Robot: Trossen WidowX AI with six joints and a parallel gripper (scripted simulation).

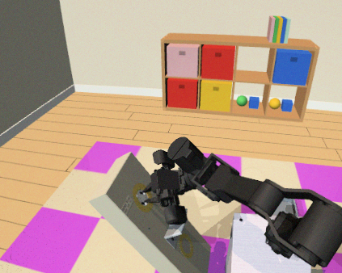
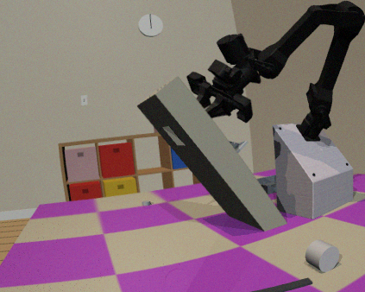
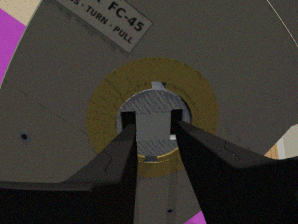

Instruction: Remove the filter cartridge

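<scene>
Right now my gripper tip is 20 mm short of the white round filter cartridge and 10 mm above it. Also, from my gripper tip: grey tray-like bracket: 100 mm below, 80 mm behind.
</scene>
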